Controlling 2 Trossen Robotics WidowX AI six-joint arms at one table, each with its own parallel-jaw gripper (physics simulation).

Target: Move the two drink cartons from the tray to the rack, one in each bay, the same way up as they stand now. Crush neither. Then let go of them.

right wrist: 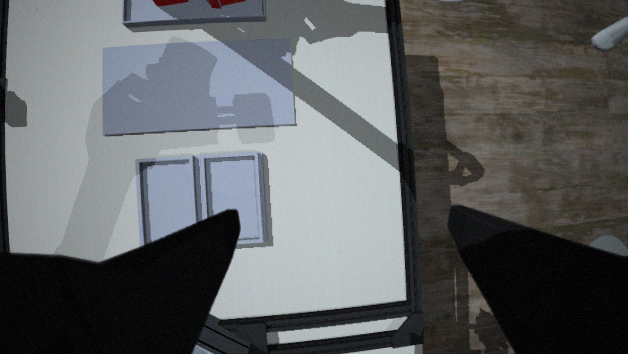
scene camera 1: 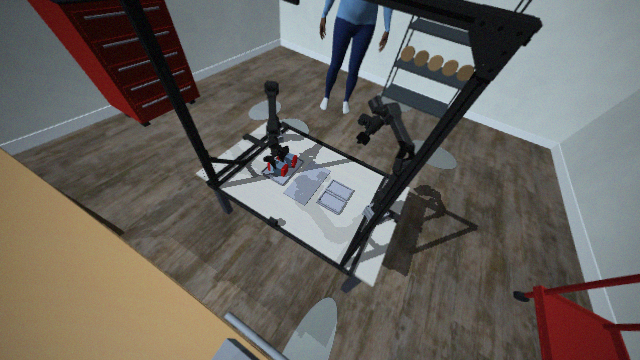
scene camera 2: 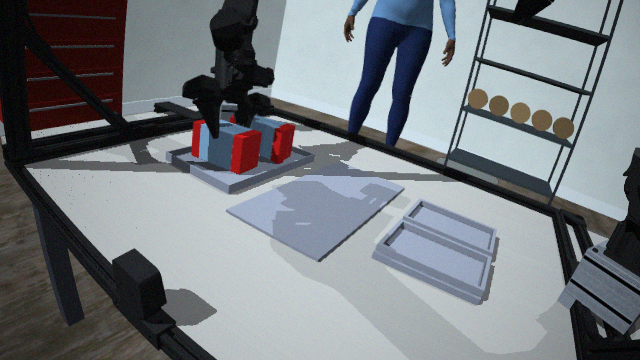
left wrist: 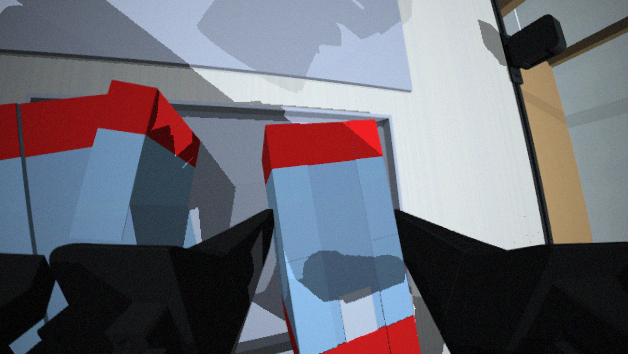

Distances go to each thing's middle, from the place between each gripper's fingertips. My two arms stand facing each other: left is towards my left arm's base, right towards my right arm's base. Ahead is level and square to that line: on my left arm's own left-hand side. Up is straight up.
I see my right gripper 370 mm above the grey mat [scene camera 2: 313, 214], 210 mm past it and 160 mm to the right of it. From my right hand the other things lie so: grey tray [scene camera 2: 227, 181] 360 mm to the left, 360 mm below, 260 mm behind.
The grey tray lies 50 mm ahead of my left hand, 10 mm to the left of it and 40 mm below it. From my left hand the other things lie so: grey mat 90 mm ahead, 190 mm to the right, 50 mm below.
